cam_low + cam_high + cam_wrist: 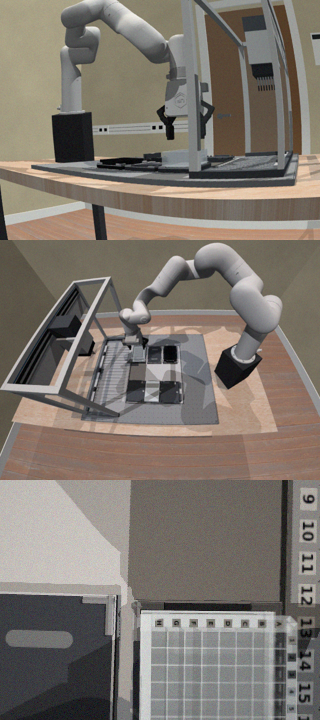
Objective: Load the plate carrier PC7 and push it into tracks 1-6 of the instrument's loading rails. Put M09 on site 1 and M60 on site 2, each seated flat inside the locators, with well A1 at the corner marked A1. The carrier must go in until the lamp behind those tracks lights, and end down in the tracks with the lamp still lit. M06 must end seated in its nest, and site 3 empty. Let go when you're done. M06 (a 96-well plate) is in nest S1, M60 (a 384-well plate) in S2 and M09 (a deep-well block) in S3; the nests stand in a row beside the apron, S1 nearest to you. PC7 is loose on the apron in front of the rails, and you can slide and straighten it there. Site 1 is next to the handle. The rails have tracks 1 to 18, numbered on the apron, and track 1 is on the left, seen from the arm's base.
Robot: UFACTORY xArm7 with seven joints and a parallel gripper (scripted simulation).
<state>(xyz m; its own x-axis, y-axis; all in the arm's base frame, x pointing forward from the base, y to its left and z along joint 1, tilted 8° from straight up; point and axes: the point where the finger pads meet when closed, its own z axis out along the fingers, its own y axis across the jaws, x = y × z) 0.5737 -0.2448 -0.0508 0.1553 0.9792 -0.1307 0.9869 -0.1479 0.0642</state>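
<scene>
Now: hand 6 cm above the deep-well block M09. Round my hand: nest S2 (11 cm behind, 9 cm below, 2 cm to the left); black plate m06 (22 cm behind, 7 cm below, 4 cm to the left); frame post (16 cm to the right, 15 cm above, 6 cm ahead).
</scene>
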